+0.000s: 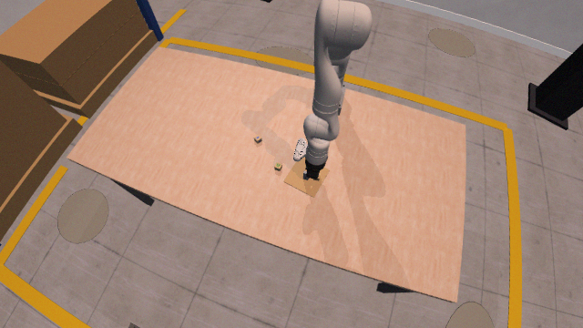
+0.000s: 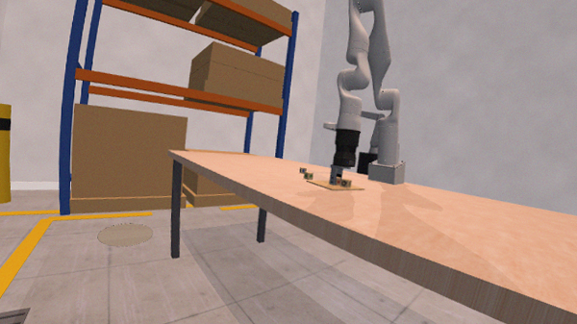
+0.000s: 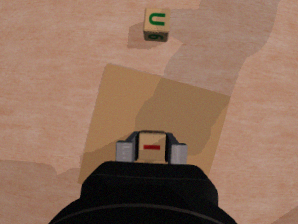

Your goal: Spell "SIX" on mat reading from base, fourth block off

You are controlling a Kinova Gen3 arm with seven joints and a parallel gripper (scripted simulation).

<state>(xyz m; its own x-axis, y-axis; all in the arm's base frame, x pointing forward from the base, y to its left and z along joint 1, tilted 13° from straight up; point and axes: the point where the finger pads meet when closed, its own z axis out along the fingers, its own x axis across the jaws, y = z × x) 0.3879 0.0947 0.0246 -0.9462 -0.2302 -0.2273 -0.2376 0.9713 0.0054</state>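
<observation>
The block lies right at my hand. Round my hand: tan mat (20 mm below).
</observation>
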